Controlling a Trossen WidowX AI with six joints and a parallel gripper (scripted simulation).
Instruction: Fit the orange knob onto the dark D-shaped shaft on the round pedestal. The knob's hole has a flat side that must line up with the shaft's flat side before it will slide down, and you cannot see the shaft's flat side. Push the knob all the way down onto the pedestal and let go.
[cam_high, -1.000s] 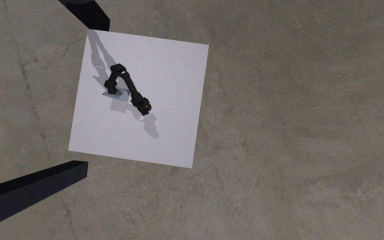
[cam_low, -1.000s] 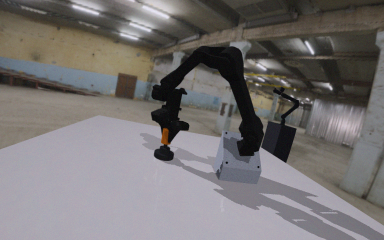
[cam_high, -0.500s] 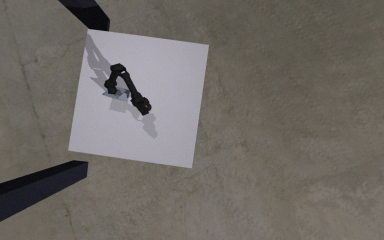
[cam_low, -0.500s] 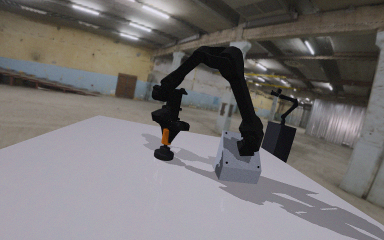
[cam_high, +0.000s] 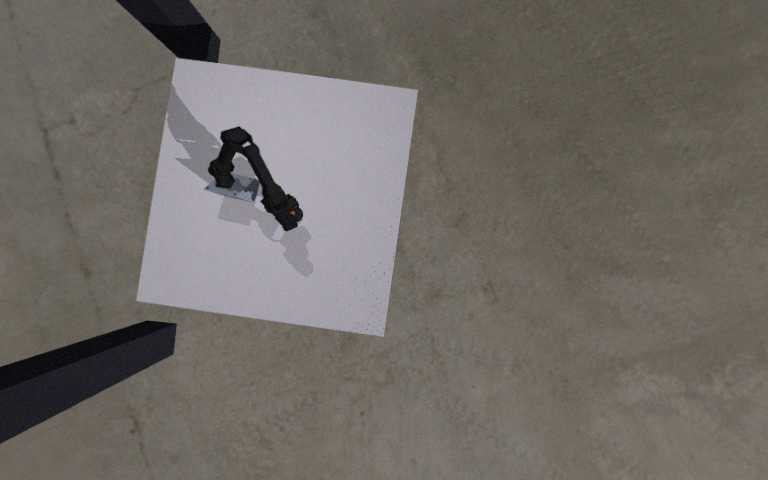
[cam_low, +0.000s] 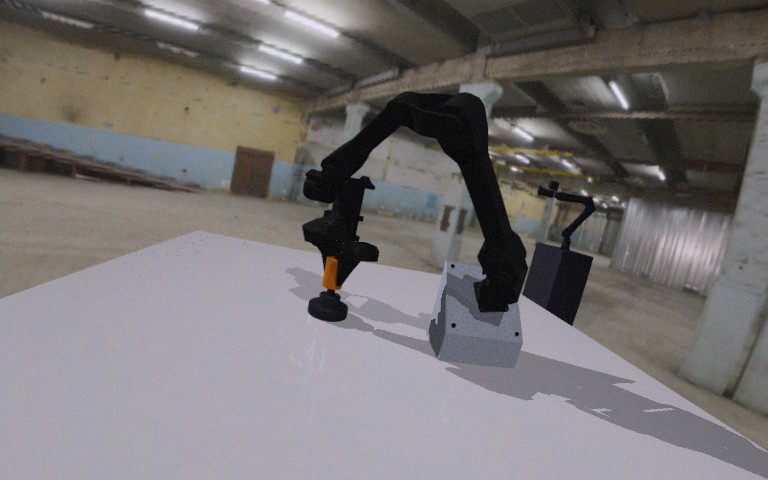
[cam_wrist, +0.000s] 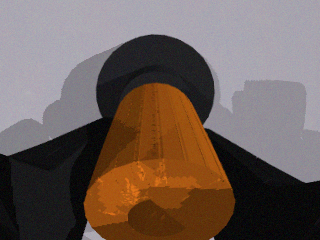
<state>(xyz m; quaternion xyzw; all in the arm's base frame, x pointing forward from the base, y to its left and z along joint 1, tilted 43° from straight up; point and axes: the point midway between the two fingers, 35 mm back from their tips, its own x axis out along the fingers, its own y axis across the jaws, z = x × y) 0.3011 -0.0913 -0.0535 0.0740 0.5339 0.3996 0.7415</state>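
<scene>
Now: the orange knob 2 cm above my gripper tip. The rest, counted from my gripper tip: dark round pedestal: 4 cm below.
</scene>
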